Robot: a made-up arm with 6 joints. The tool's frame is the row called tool. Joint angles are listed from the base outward.
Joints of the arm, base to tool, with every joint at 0 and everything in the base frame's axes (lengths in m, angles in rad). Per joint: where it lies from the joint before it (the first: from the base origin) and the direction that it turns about. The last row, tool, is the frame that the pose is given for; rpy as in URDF.
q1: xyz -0.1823 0.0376 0.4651 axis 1 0 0
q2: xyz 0.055 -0.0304 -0.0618 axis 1 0 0
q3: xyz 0.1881 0.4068 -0.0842 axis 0 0 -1
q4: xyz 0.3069 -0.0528 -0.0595 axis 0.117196 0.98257 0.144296
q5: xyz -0.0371 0.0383 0.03 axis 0 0 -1
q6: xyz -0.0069 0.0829 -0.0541 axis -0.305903 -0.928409 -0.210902
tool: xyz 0.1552 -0.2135 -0.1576 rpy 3.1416 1.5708 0
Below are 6 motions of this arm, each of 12 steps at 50 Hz.
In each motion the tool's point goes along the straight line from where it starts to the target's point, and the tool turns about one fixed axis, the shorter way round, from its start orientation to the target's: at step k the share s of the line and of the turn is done. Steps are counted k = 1, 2, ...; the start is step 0. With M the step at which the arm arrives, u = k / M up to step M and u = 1 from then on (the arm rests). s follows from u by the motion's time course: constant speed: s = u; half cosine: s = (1 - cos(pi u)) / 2; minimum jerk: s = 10 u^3 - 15 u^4 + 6 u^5.
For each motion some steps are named. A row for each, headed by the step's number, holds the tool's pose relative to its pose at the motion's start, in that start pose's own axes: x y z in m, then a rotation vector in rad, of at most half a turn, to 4 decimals.
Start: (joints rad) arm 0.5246 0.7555 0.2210 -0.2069 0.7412 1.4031
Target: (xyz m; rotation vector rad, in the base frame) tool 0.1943 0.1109 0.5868 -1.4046 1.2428 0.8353
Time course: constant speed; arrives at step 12
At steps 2, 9, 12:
2: -0.0031 -0.0007 -0.0045 0.0146 0.0117 -0.0194
9: -0.0139 -0.0029 -0.0202 0.0657 0.0524 -0.0871
12: -0.0186 -0.0039 -0.0269 0.0877 0.0699 -0.1161

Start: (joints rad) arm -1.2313 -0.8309 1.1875 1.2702 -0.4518 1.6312
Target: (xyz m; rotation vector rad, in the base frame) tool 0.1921 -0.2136 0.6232 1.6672 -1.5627 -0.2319
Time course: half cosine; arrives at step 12
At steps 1, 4, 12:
1: 0.0011 -0.0015 0.0003 -0.0028 -0.0051 -0.0027
4: 0.0168 -0.0215 0.0048 -0.0409 -0.0744 -0.0392
12: 0.0671 -0.0858 0.0193 -0.1637 -0.2978 -0.1569

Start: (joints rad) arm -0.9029 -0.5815 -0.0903 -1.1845 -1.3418 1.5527
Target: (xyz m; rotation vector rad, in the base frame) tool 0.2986 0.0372 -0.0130 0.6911 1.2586 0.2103
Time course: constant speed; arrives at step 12
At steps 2, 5, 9, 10, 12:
2: 0.0027 -0.0051 -0.0005 0.0068 0.0094 -0.0365
5: 0.0068 -0.0127 -0.0012 0.0171 0.0236 -0.0913
9: 0.0122 -0.0229 -0.0021 0.0307 0.0425 -0.1644
10: 0.0136 -0.0254 -0.0023 0.0341 0.0472 -0.1827
12: 0.0163 -0.0305 -0.0028 0.0409 0.0567 -0.2192

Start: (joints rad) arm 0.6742 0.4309 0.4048 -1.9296 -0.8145 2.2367
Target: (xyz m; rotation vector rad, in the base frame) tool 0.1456 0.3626 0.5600 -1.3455 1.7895 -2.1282
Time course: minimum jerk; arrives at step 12
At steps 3, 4, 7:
3: 0.0026 -0.0045 0.0023 0.0019 -0.0173 0.0244
4: 0.0053 -0.0091 0.0046 0.0038 -0.0351 0.0494
7: 0.0164 -0.0285 0.0145 0.0117 -0.1092 0.1537

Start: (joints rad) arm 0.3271 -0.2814 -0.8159 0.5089 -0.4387 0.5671
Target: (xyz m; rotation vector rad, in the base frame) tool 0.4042 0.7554 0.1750 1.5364 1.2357 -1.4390
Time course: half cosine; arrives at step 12
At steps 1, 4, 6, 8, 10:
1: -0.0004 -0.0006 -0.0004 -0.0011 0.0003 -0.0005
4: -0.0052 -0.0083 -0.0065 -0.0155 0.0046 -0.0070
6: -0.0105 -0.0165 -0.0130 -0.0309 0.0093 -0.0141
8: -0.0157 -0.0248 -0.0195 -0.0464 0.0139 -0.0211
10: -0.0195 -0.0309 -0.0242 -0.0577 0.0173 -0.0263

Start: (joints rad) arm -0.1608 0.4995 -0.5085 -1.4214 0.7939 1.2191
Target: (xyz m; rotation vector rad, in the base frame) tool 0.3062 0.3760 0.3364 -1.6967 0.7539 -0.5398
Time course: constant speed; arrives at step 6
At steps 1, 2, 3, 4, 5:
1: 0.0014 -0.0045 0.0003 -0.0040 -0.0114 -0.0049
2: 0.0028 -0.0089 0.0006 -0.0081 -0.0228 -0.0097
3: 0.0042 -0.0134 0.0009 -0.0121 -0.0342 -0.0146
4: 0.0056 -0.0179 0.0012 -0.0162 -0.0456 -0.0195
5: 0.0070 -0.0224 0.0016 -0.0202 -0.0569 -0.0243

